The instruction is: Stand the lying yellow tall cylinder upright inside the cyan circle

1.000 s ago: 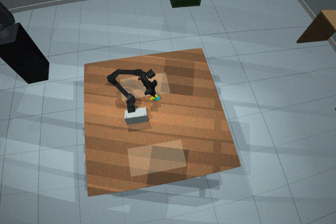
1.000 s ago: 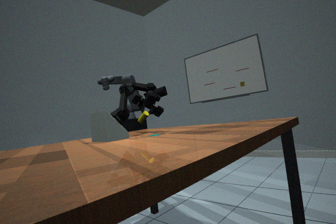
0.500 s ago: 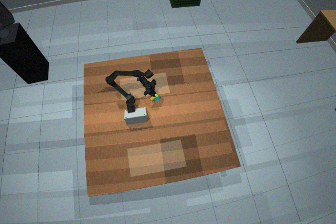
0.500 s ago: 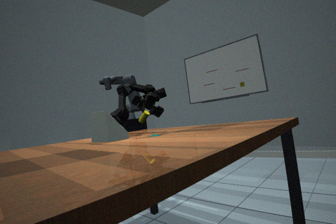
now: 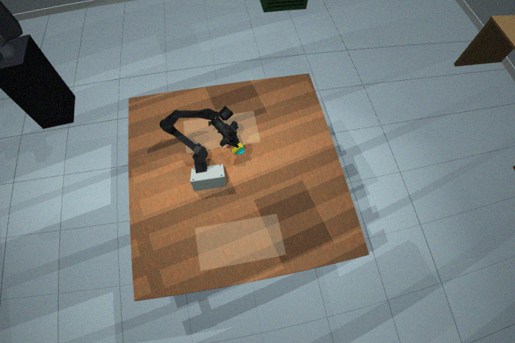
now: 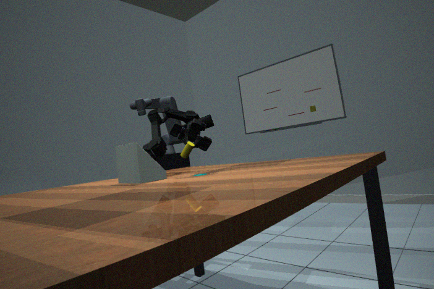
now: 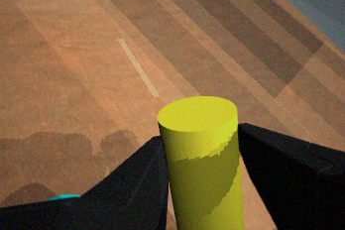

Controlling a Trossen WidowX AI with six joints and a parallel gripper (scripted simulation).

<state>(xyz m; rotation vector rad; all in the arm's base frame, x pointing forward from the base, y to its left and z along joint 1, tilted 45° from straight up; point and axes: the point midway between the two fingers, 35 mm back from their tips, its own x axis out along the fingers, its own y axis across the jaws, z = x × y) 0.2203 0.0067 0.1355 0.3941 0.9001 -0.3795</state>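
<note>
The cyan circle lies 13 cm below my gripper tip, 4 cm to the left of it and 1 cm ahead of it. The rest, counted from my gripper tip: yellow cylinder 2 cm below, 1 cm behind.
</note>
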